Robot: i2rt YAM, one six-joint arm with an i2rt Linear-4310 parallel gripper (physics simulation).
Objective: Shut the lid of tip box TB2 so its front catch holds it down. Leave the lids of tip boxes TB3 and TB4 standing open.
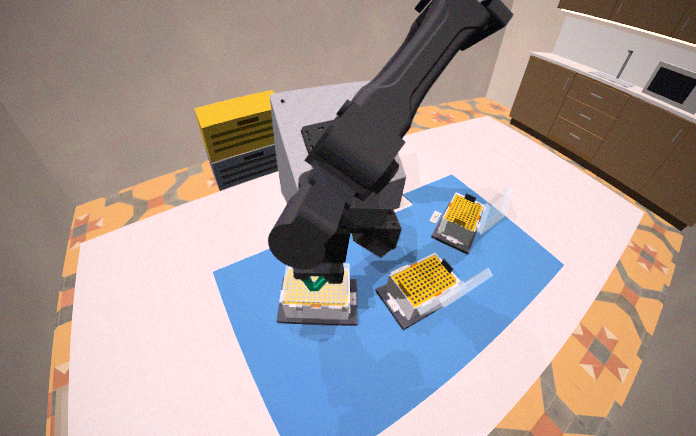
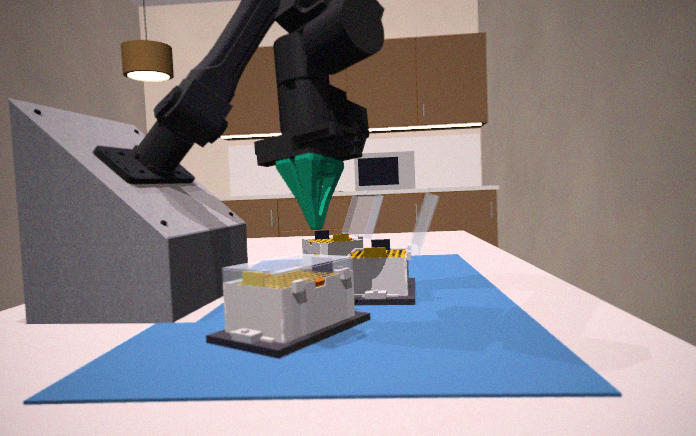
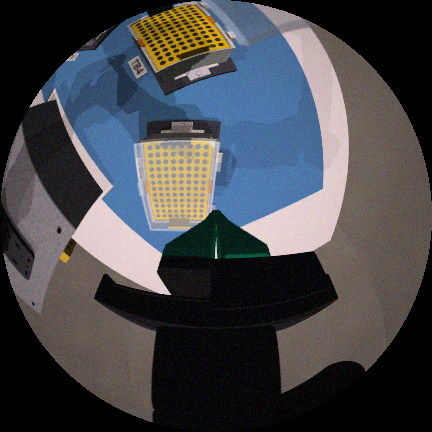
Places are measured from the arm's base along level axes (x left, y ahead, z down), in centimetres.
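Where they show: gripper, fingertip midpoint: (image 1: 314, 290) (image 2: 316, 229) (image 3: 215, 215); arm's base, link origin: (image 2: 148, 169).
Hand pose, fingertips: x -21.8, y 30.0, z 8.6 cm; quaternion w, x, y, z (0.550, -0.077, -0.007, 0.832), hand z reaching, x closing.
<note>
Each offset is from my fingertips to the centre of the thing. "pt": to the spot under its first point. Level surfaces: height alone.
TB2 {dx +2.6, dy -4.6, dz +7.5 cm} (image 1: 303, 312) (image 2: 313, 308) (image 3: 180, 185) is the near grey box with a yellow rack. Its clear lid {pt dx +3.8, dy +0.7, dz +3.6 cm} (image 1: 336, 295) (image 2: 287, 263) lies over the rack, roughly level. Its catch cannot be made out, so whether it holds is unclear. My green-fingered gripper (image 1: 314, 288) (image 2: 316, 228) (image 3: 215, 215) is shut and empty, pointing down above the lid, apart from it. TB4 {dx +21.4, dy +5.1, dz +4.9 cm} (image 1: 426, 279) (image 2: 385, 277) (image 3: 182, 37) has its lid {dx +21.2, dy +11.8, dz +0.9 cm} (image 1: 462, 291) (image 2: 424, 223) standing open. The farthest box, TB3 (image 1: 463, 213) (image 2: 323, 247), has its lid {pt dx +49.4, dy -0.5, dz +2.3 cm} (image 1: 495, 207) (image 2: 363, 215) open.
The boxes stand on a blue mat {dz +11.3 cm} (image 1: 359, 369) (image 2: 359, 380) (image 3: 275, 165) on the pale table {dz +11.6 cm} (image 1: 154, 287). The grey robot pedestal (image 1: 328, 97) (image 2: 92, 256) (image 3: 30, 210) stands beside the mat. A TB4 label {pt dx +21.3, dy -1.5, dz +11.1 cm} (image 3: 137, 66) lies beside that box.
</note>
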